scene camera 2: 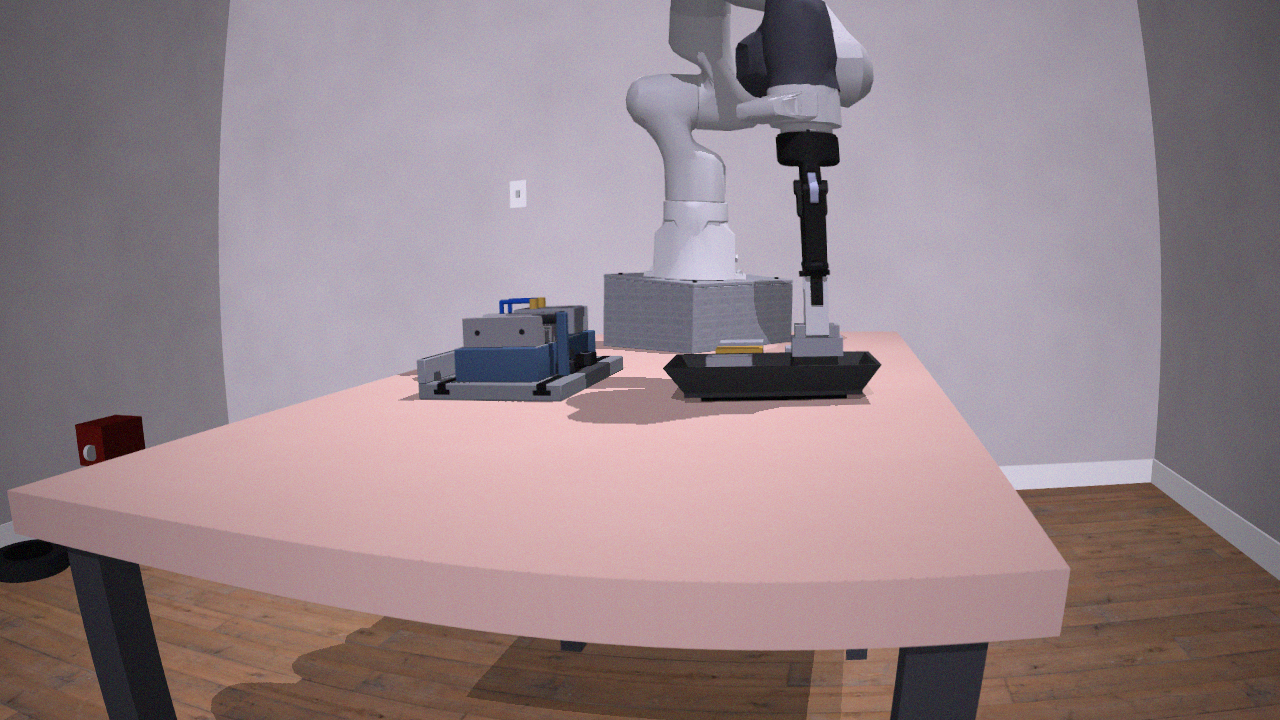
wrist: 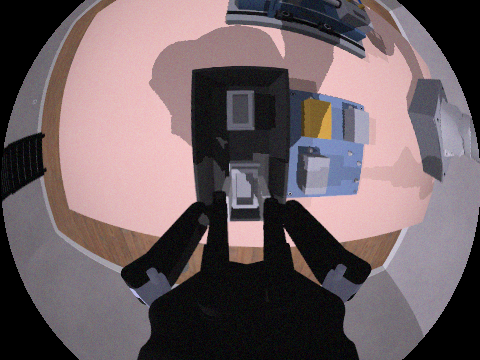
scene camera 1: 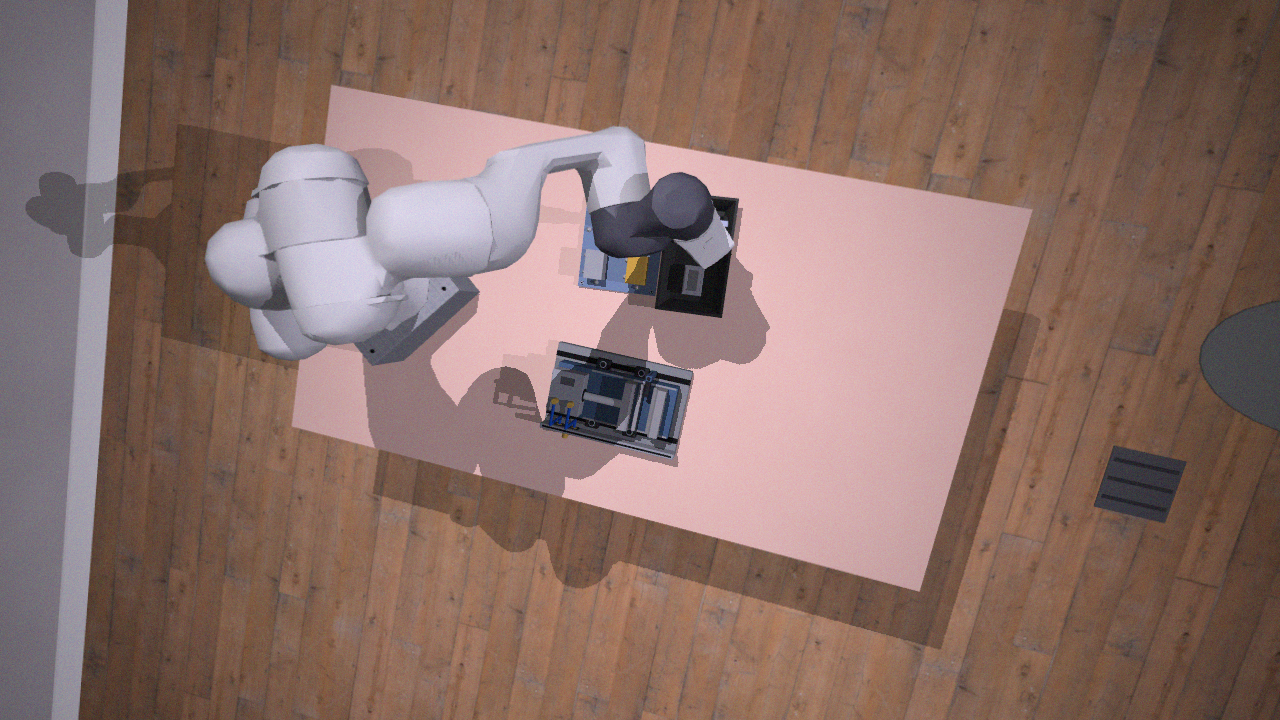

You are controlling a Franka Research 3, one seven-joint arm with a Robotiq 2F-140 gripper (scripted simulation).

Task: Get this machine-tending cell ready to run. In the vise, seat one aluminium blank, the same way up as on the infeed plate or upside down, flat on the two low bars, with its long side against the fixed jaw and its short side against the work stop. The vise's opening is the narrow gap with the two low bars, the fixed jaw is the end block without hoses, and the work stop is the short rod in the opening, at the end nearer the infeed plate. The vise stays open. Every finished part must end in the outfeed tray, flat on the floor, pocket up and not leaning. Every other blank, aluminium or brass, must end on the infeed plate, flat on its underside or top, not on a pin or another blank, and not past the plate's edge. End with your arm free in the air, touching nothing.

Note:
I see my gripper, a brass blank and a vise.
My gripper shows as well in the wrist view.

